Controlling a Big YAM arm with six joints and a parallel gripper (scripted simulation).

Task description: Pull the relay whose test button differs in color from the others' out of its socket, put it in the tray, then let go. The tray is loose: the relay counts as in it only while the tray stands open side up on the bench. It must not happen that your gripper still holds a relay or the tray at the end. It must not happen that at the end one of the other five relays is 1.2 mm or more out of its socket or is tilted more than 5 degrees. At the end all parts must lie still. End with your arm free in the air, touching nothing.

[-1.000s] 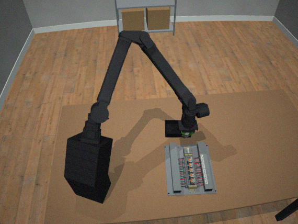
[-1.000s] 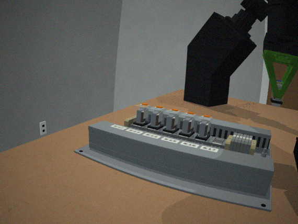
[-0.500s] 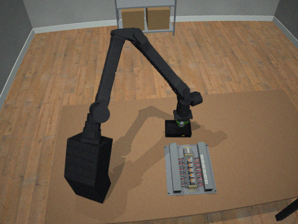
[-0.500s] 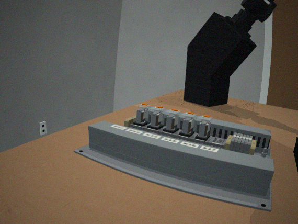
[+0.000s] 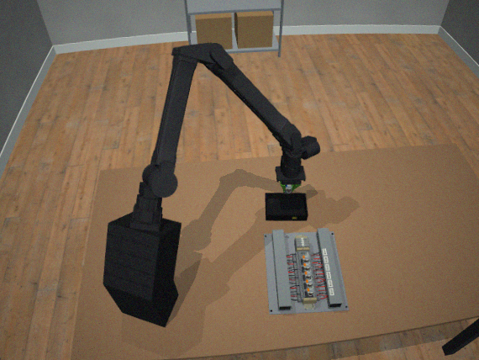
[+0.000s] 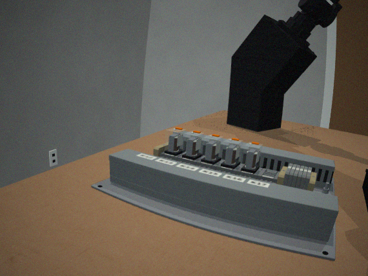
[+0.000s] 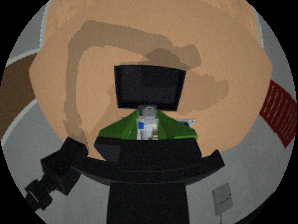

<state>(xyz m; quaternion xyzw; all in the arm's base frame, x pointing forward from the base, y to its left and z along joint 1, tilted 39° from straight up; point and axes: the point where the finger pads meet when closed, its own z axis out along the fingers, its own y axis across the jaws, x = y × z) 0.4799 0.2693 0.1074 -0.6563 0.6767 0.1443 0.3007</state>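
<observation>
Now: the relay right at my hand. Also, from my hand: black tray 110 mm below.
</observation>
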